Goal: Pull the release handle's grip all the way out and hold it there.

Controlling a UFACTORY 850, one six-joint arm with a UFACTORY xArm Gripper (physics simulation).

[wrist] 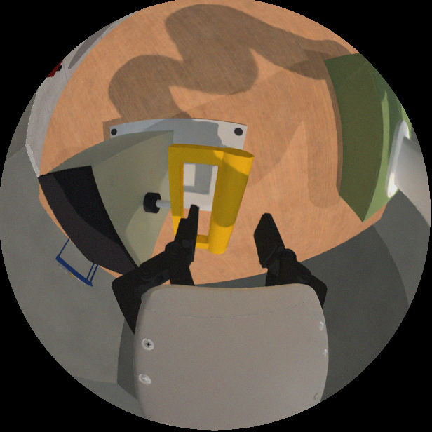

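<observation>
The release handle is a yellow rectangular frame with a thick round grip (232, 197) along its right side. A short metal rod with a black collar (151, 202) joins its left side to a grey-green, black-topped housing (131, 200). My gripper (229, 220) is partly open, with nothing held. Its left finger overlaps the frame's opening and hides part of the lower left of the frame. Its right finger stands to the right of the grip, with a gap showing. The grip lies between the two fingers in the view; their depth relative to it is hard to tell.
The housing stands on a light metal plate (228, 132) with dark bolts, on a wooden table top (285, 165). A green block (357, 130) stands at the right, beside a white cylindrical part (415, 167). A blue-framed object (75, 271) shows at the lower left.
</observation>
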